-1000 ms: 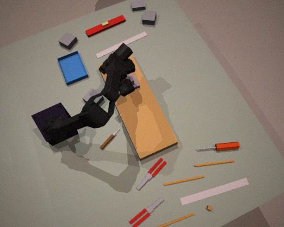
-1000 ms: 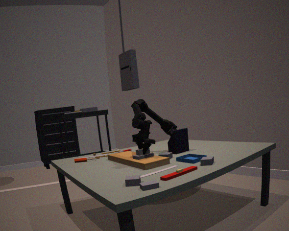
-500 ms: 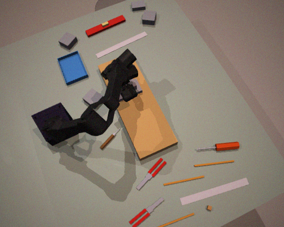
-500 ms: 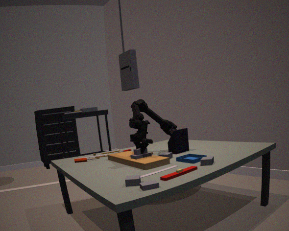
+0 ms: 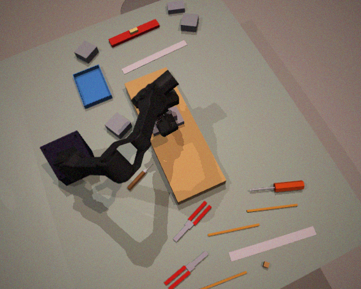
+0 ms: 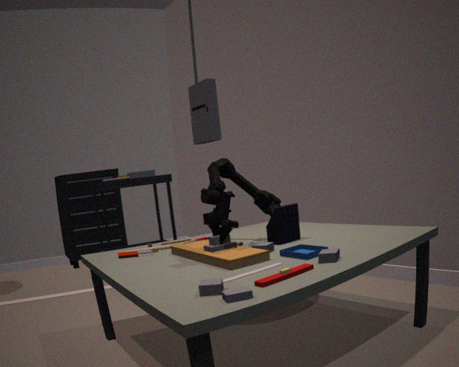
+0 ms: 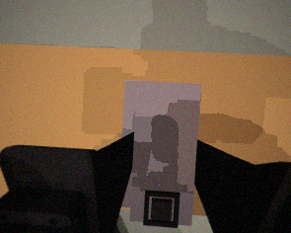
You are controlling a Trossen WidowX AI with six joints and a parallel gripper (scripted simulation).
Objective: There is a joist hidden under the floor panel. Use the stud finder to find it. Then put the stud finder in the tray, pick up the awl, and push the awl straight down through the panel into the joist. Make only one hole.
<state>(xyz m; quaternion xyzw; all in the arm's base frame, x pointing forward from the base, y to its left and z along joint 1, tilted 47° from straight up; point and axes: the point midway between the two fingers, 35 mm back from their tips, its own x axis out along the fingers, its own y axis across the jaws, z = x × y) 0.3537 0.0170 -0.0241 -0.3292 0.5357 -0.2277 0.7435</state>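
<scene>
Right now my gripper tip is 4 cm past the square light and 3 cm below it. Round my gripper tip: awl (16 cm behind, 14 cm to the right, 6 cm below); stud finder (2 cm behind, 2 cm above); blue tray (29 cm to the left, 21 cm behind, 5 cm below).
</scene>
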